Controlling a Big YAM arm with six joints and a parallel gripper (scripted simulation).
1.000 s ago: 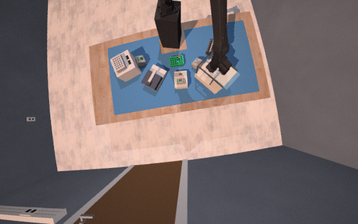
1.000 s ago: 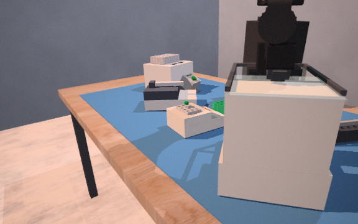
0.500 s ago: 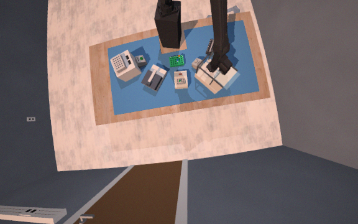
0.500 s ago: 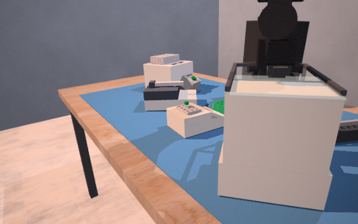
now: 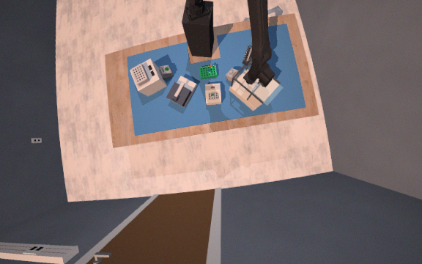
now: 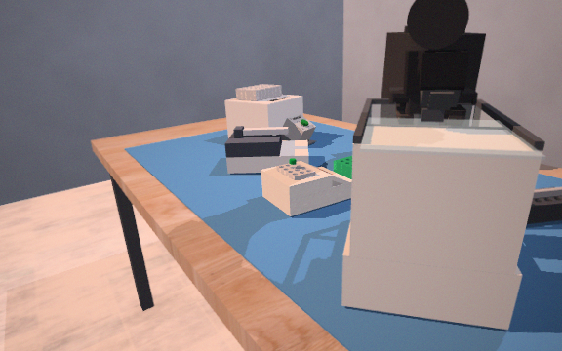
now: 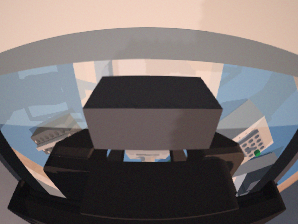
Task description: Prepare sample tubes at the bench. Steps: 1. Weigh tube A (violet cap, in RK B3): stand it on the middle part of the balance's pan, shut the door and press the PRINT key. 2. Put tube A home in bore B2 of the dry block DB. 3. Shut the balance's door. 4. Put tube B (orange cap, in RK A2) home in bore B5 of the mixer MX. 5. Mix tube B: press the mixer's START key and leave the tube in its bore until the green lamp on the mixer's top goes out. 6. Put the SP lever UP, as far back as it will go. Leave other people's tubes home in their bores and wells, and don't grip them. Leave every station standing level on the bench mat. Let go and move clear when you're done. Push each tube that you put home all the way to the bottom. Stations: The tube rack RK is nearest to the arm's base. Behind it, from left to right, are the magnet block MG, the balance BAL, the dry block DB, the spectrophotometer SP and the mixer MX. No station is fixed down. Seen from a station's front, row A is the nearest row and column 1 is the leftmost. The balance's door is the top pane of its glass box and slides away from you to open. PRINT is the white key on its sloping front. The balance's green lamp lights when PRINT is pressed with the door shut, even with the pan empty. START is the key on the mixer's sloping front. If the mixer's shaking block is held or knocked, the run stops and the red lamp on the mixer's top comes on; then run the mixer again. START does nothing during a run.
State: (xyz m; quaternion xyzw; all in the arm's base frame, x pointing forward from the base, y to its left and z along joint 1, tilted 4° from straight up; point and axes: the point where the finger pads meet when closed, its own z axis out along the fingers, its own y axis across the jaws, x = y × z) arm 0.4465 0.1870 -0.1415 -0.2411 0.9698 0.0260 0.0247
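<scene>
Now: the balance door 80 mm ahead of my hand, 70 mm above it and 40 mm to the left of it. From my hand the other things lie so: dry block: 250 mm to the right, 110 mm below, 40 mm behind; then blue-capped tube: 220 mm to the right, 210 mm behind, 120 mm below; then magnet block: 230 mm behind, 120 mm below, 110 mm to the left.
</scene>
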